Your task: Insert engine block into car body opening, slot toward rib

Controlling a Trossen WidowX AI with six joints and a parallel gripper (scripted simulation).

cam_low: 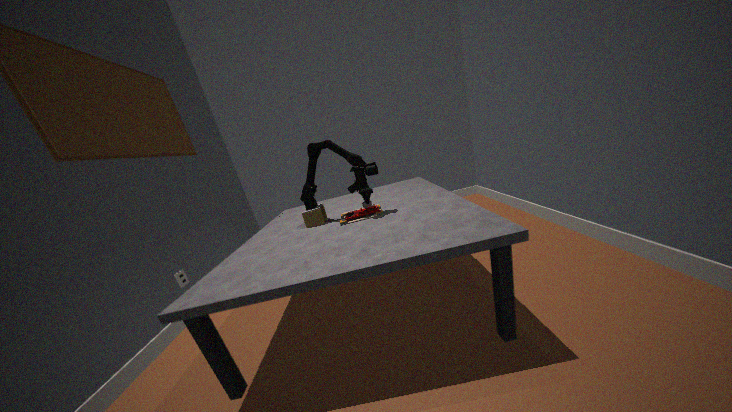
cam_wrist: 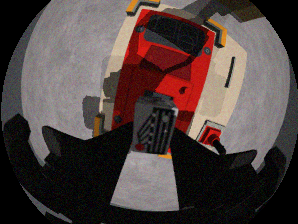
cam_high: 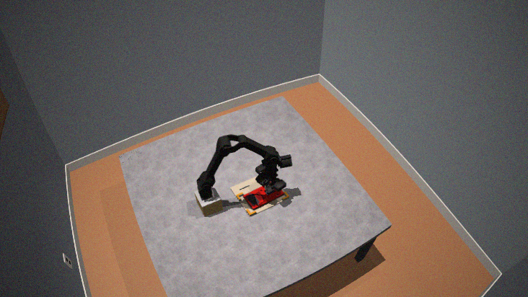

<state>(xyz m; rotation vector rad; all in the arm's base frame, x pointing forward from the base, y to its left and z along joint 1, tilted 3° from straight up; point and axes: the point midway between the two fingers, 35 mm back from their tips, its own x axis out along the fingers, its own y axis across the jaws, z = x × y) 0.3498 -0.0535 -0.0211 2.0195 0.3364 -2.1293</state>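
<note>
Now: gripper tip 10 mm above the grey engine block. Also, from my gripper tip: cream board (50 mm below, 50 mm behind, 10 mm to the left).
</note>
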